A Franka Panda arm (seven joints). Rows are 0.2 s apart.
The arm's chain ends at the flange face. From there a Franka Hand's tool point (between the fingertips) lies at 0.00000 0.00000 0.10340 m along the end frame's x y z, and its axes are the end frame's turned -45 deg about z.
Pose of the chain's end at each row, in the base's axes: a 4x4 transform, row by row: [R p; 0 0 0 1], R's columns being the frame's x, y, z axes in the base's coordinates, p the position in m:
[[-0.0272 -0.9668 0.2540 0.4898], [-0.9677 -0.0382 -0.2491 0.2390], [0.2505 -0.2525 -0.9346 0.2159], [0 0 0 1]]
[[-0.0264 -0.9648 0.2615 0.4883], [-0.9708 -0.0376 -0.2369 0.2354], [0.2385 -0.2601 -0.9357 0.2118], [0 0 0 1]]
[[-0.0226 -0.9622 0.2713 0.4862], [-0.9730 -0.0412 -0.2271 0.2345], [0.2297 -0.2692 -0.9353 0.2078], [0 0 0 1]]
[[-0.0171 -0.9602 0.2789 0.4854], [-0.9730 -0.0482 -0.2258 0.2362], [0.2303 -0.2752 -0.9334 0.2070], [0 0 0 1]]
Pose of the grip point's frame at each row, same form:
[[0.6644 -0.7029 0.2540 0.5161], [-0.6573 -0.7113 -0.2491 0.2132], [0.3557 -0.0014 -0.9346 0.1193], [0 0 0 1]]
[[0.6635 -0.7009 0.2615 0.5153], [-0.6599 -0.7130 -0.2369 0.2109], [0.3526 -0.0153 -0.9357 0.1150], [0 0 0 1]]
[[0.6644 -0.6964 0.2713 0.5143], [-0.6589 -0.7171 -0.2271 0.2110], [0.3528 -0.0279 -0.9353 0.1111], [0 0 0 1]]
[[0.6669 -0.6911 0.2789 0.5142], [-0.6539 -0.7221 -0.2258 0.2129], [0.3574 -0.0317 -0.9334 0.1105], [0 0 0 1]]

